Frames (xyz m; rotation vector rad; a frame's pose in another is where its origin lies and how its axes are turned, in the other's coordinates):
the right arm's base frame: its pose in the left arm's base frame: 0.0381 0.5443 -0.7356 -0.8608 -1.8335 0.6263
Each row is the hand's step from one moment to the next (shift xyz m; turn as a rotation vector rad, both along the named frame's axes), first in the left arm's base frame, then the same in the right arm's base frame.
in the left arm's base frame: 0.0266 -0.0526 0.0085 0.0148 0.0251 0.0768
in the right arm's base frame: -0.0439 -0.0311 -0.0255 0.0583 -0.0368 -0.0446
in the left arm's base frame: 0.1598 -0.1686 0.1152 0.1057 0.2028 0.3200
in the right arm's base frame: -0.1120 -0.1434 -0.1847 0.3084 -0.0804 -0.2305
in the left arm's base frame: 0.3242 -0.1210 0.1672 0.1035 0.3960 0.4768
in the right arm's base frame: -0.0903 -0.1059 -0.3582 0.5480 -0.0772 -0.2977
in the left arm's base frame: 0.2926 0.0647 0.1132 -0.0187 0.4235 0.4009
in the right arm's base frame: 0.0344 0.0393 -0.3161 0.5606 -0.0390 -0.1569
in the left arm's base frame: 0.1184 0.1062 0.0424 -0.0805 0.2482 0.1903
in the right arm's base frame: 0.0749 0.0677 -0.1300 0.3226 -0.0097 -0.0106
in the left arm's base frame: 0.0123 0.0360 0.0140 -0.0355 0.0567 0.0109
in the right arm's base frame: 0.0327 0.0154 -0.0183 0.0603 0.0169 0.0260
